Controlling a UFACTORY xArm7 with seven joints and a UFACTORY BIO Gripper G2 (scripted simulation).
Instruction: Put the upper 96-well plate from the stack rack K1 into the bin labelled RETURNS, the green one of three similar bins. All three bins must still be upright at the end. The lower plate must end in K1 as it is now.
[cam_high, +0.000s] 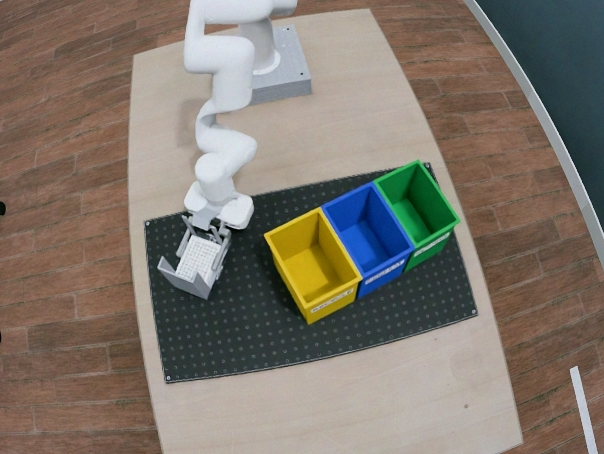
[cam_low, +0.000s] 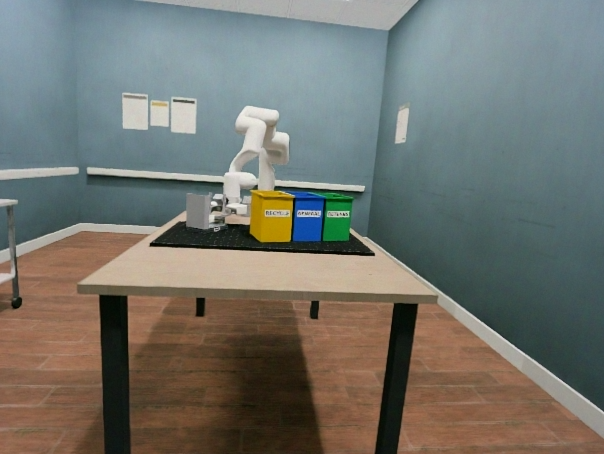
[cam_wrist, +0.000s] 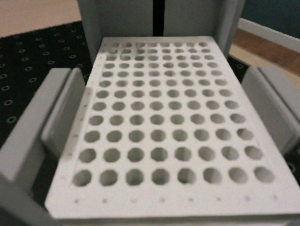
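My gripper is now 39 cm to the right of the blue bin and 3 cm below it. Also, from my hand: green returns bin 50 cm to the left, 6 cm behind, 3 cm above; then yellow bin 27 cm to the left, 6 cm ahead, 3 cm above.
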